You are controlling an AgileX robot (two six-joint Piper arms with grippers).
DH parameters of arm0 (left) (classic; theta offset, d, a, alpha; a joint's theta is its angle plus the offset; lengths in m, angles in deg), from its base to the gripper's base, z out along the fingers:
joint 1: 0 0.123 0 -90
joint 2: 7.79 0 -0.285 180
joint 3: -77.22 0 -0.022 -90
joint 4: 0 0.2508 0 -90
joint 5: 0 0 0.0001 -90
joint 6: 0 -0.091 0 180
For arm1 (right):
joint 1: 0 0.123 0 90
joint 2: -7.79 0 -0.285 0
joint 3: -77.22 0 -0.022 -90
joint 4: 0 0.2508 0 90
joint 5: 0 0 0.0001 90
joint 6: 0 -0.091 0 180
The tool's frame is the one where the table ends.
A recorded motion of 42 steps. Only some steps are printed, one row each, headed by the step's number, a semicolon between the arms.
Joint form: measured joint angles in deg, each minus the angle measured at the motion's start. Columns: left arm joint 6, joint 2, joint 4, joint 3, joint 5, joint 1; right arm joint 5, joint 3, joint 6, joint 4, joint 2, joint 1.
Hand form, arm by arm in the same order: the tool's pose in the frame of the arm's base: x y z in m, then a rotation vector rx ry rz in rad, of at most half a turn. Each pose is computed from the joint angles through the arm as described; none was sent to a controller.
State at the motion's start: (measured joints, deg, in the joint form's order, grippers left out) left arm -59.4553 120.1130 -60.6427 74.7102 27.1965 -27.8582; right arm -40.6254 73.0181 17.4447 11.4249 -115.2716 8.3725
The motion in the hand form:
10: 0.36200 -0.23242 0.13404 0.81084 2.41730 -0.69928; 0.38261 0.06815 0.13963 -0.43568 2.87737 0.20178
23: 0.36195 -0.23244 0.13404 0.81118 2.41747 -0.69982; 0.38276 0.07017 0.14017 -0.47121 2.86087 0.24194
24: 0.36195 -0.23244 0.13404 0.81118 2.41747 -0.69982; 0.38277 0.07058 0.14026 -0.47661 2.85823 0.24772
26: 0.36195 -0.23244 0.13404 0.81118 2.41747 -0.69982; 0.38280 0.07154 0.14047 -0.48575 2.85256 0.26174
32: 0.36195 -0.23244 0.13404 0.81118 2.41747 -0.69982; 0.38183 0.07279 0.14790 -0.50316 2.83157 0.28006
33: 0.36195 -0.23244 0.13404 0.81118 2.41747 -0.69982; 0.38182 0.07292 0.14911 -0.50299 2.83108 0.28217
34: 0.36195 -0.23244 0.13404 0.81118 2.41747 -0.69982; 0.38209 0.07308 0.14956 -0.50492 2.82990 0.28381
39: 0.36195 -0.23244 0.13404 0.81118 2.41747 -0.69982; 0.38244 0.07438 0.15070 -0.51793 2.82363 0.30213
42: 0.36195 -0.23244 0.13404 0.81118 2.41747 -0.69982; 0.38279 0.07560 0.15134 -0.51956 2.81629 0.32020
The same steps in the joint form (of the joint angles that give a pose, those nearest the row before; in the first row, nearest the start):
10: 0.14 0.00 0.00 0.00 0.00 0.00; 0.14 0.00 0.00 0.82 0.00 -0.12
23: 0.14 0.00 0.00 0.00 0.03 0.00; 0.14 0.00 3.55 3.61 0.00 -0.24
24: 0.14 0.00 0.00 0.00 0.03 0.00; 0.14 0.00 4.06 4.01 0.00 -0.24
26: 0.14 0.00 0.00 0.00 0.03 0.00; 0.14 0.00 5.11 4.96 0.00 -0.24
32: 0.14 0.00 0.00 0.00 0.03 0.00; -0.27 0.00 6.65 6.20 1.07 -0.24
33: 0.14 0.00 0.00 0.00 0.03 0.00; -0.48 0.10 6.63 6.25 1.19 -0.24
34: 0.14 0.00 0.00 0.00 0.03 0.00; -0.58 0.21 6.75 6.34 1.19 -0.24
39: 0.14 0.00 0.00 0.00 0.03 0.00; -0.93 0.44 7.99 7.45 1.19 -0.24
42: 0.14 0.00 0.00 0.00 0.03 0.00; -0.93 0.51 8.90 8.62 1.19 -0.24

